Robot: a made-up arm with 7 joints.
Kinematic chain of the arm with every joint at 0, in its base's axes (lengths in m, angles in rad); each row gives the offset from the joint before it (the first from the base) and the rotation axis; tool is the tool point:
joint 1: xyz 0 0 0.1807 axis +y
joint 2: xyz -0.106 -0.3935 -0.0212 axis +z
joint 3: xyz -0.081 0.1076 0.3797 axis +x
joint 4: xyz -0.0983 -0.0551 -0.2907 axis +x
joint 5: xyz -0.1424 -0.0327 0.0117 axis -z
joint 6: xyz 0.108 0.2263 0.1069 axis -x
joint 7: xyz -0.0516 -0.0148 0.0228 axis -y
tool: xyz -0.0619 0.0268 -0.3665
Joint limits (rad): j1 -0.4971..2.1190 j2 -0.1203..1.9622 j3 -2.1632..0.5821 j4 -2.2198..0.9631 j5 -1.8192..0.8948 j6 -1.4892..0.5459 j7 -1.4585..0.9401
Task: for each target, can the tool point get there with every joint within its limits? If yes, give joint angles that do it. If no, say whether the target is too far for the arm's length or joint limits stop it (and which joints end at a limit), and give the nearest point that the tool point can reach.
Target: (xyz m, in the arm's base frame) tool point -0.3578 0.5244 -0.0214
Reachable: no: joint limits stop it (at a limit: joint 1, joint 2, joint 3, joint 6) | nearest point -0.3637 0.4193 -0.0079 | short by 0.106 m
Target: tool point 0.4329 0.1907 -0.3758
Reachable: no: joint limits stop it (at a limit: joint 1, joint 2, joint 6) | nearest point 0.4001 -0.0676 -0.3148 | short by 0.267 m
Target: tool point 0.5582 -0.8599 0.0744
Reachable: yes | joints 0.6883 1.3889 -1.6639 -1.2292 -0.0459 -1.3035 0.0098
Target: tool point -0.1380 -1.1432 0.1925
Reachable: yes | joints -0.0388 1.4699 0.0327 -0.3159 -1.2306 -0.6322 -0.5757
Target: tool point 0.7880 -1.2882 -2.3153
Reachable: no: too far | nearest point 0.5127 -0.8251 -0.7405 | short by 1.664 m
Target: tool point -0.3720 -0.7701 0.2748
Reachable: yes | joints 0.4566 0.3655 -0.5565 -1.1388 0.5261 0.1414 -0.5652
